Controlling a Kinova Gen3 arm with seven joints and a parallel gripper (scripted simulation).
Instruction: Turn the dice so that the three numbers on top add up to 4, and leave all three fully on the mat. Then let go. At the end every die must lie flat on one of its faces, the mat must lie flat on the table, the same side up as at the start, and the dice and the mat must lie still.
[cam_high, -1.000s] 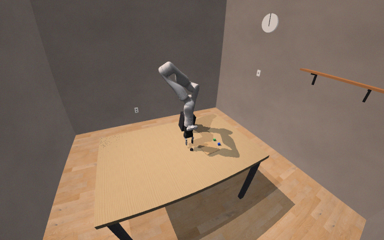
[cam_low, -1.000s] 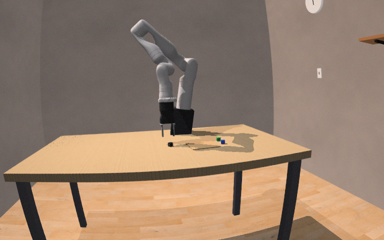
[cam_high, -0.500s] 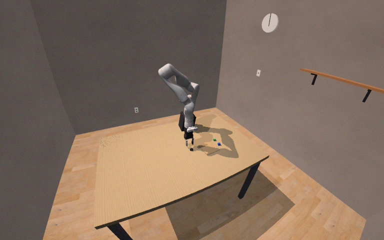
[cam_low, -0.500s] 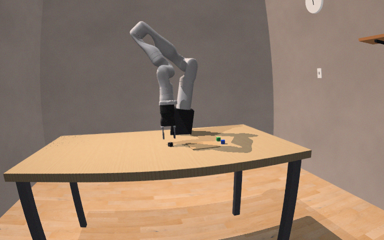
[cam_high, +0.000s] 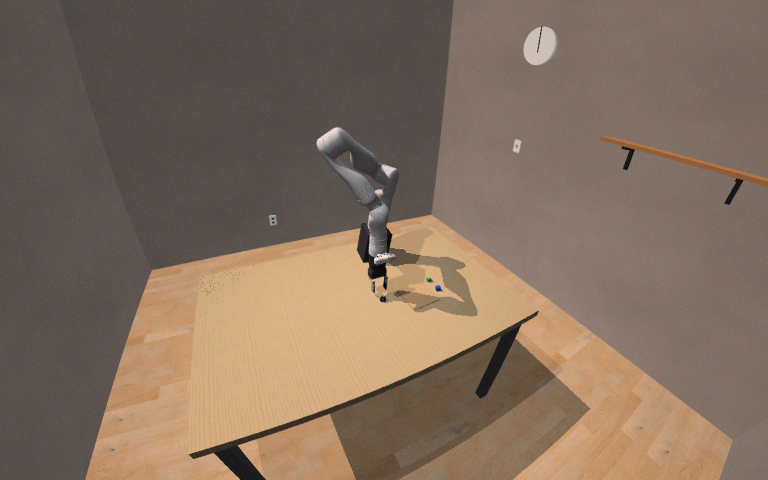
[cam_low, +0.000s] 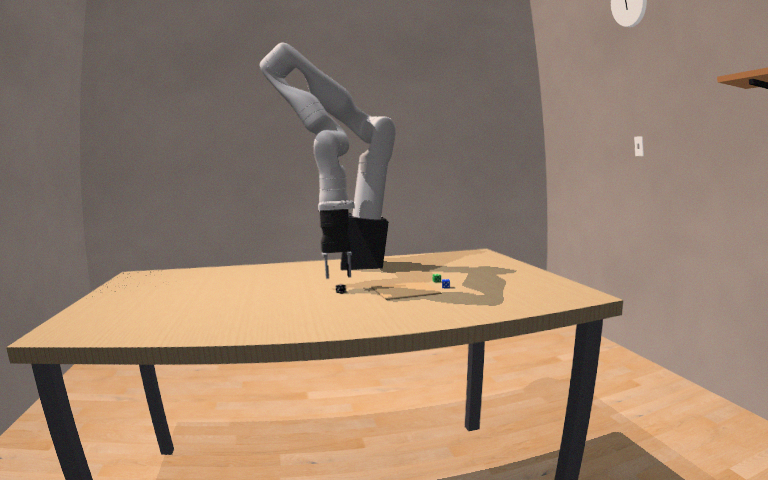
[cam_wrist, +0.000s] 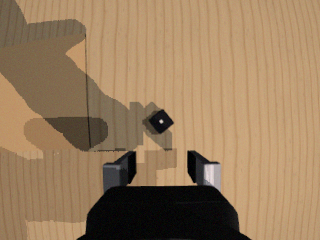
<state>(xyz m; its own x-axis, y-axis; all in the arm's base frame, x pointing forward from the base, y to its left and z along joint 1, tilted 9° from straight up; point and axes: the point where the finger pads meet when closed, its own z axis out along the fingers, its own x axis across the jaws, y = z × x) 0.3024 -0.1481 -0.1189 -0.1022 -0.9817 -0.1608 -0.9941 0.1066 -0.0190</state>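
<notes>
Now: hand 4 cm short of the black die and 4 cm above it. The rest, counted from my hand: tan mat (15 cm to the left, 9 cm ahead, 5 cm below); then blue die (26 cm to the left, 11 cm ahead, 4 cm below); then green die (26 cm to the left, 4 cm below, 3 cm ahead).
</notes>
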